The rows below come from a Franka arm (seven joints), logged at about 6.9 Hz.
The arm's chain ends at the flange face. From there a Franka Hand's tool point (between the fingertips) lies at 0.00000 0.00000 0.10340 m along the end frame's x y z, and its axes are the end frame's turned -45 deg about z.
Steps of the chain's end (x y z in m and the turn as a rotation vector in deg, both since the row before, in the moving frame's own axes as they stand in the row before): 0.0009, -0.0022, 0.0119, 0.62, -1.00, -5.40; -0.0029, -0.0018, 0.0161, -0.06, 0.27, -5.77; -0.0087, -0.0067, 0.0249, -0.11, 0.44, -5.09; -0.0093, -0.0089, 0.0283, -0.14, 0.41, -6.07; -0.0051, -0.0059, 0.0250, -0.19, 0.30, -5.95; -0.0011, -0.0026, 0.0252, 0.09, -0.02, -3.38; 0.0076, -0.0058, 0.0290, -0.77, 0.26, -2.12; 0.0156, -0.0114, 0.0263, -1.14, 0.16, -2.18; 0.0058, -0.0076, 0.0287, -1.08, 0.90, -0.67; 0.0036, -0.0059, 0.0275, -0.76, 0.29, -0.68; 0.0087, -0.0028, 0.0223, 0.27, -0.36, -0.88
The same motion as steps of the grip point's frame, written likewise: 0.0016, -0.0030, 0.0119, 1.15, -0.27, -5.40; -0.0005, -0.0029, 0.0161, -0.23, 0.15, -5.77; -0.0010, -0.0102, 0.0249, -0.39, 0.23, -5.09; 0.0001, -0.0122, 0.0283, -0.39, 0.19, -6.07; 0.0007, -0.0072, 0.0250, -0.35, 0.08, -5.95; 0.0011, -0.0028, 0.0252, 0.08, 0.05, -3.38; 0.0088, 0.0026, 0.0290, -0.73, -0.36, -2.12; 0.0179, 0.0047, 0.0263, -0.92, -0.69, -2.18; 0.0093, 0.0013, 0.0287, -1.40, -0.13, -0.67; 0.0061, -0.0003, 0.0275, -0.74, -0.33, -0.68; 0.0080, 0.0034, 0.0223, 0.45, -0.06, -0.88
